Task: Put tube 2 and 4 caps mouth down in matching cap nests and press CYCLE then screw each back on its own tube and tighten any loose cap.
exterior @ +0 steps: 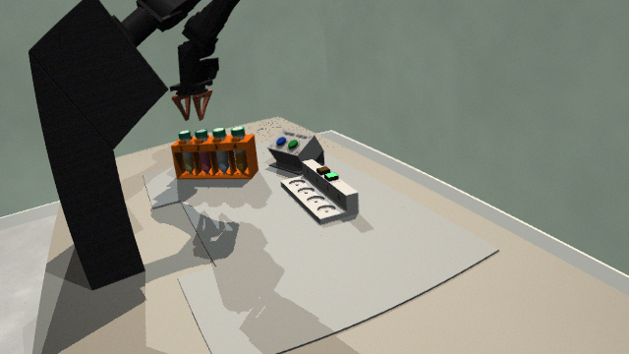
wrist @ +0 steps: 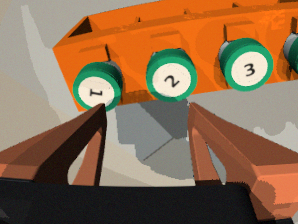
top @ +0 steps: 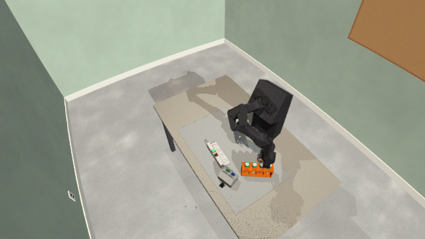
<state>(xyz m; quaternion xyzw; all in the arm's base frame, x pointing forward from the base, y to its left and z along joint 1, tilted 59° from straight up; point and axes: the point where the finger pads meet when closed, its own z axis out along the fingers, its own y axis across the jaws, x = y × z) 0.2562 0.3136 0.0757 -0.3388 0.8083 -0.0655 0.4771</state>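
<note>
My gripper is now 30 mm past the cap 1, 10 mm to the right of it and 50 mm above it. From my hand the other things lie so: green ready key (240 mm ahead, 70 mm to the right, 90 mm below); blue cycle key (220 mm ahead, 30 mm to the right, 90 mm below).
</note>
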